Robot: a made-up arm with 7 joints. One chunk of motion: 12 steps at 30 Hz.
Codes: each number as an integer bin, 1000 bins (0 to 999) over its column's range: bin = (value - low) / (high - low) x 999, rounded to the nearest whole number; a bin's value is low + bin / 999 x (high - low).
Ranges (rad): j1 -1.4..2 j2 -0.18..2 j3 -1.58..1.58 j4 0..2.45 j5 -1.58..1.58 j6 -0.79..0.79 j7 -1.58..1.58
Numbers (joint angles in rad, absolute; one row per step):
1: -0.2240 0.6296 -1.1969 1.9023 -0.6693 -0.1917 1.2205
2: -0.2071 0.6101 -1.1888 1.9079 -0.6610 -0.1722 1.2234
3: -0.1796 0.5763 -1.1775 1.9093 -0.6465 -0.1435 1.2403
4: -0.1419 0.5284 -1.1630 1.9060 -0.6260 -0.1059 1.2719
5: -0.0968 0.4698 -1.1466 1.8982 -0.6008 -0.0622 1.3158
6: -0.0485 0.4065 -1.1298 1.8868 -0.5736 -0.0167 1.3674
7: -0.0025 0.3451 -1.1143 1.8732 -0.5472 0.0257 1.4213
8: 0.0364 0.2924 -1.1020 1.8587 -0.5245 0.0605 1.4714
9: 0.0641 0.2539 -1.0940 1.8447 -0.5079 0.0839 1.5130
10: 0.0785 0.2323 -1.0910 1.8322 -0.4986 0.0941 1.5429
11: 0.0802 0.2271 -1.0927 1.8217 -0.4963 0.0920 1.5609
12: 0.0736 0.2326 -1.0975 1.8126 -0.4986 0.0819 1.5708
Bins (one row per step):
1: 346 371 121 776 288 378 885
2: 351 362 124 778 291 391 886
3: 359 347 127 779 295 409 892
4: 370 325 132 777 302 433 902
5: 383 298 137 774 310 460 915
6: 397 269 142 769 318 489 932
7: 411 241 147 764 327 516 949
8: 422 216 151 758 334 538 965
9: 430 199 154 752 339 553 978
10: 434 189 155 747 342 559 987
11: 435 187 154 743 343 558 993
12: 433 189 153 739 342 551 996

